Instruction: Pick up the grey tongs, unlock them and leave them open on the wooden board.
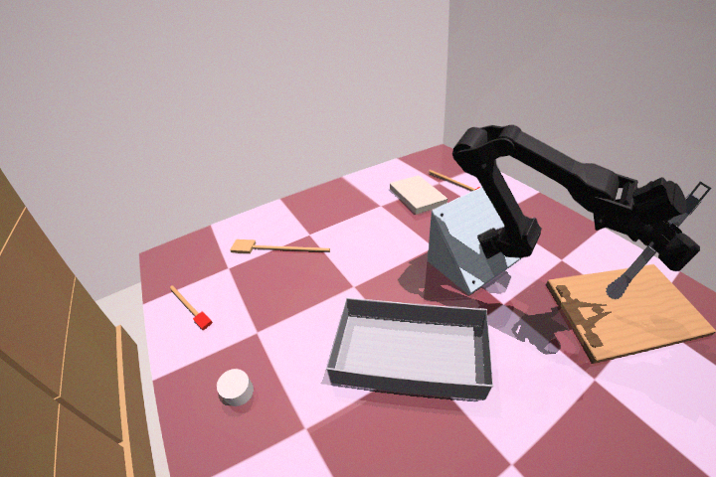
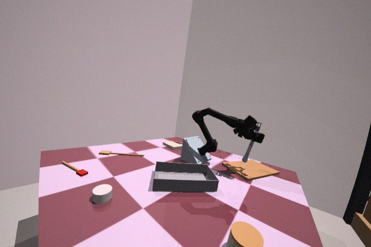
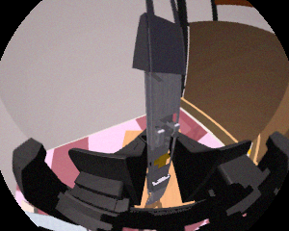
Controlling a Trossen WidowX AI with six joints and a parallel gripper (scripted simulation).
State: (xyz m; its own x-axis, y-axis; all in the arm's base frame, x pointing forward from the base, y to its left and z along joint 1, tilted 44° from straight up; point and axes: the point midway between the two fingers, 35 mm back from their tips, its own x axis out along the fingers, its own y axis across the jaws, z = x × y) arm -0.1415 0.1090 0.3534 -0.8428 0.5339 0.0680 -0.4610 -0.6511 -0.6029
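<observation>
The wooden board lies 220 mm below my gripper tip. From my gripper tip the other things lie so: roasting tin: 510 mm ahead, 230 mm to the right, 200 mm below; then pale block: 710 mm to the right, 220 mm below, 120 mm ahead.
</observation>
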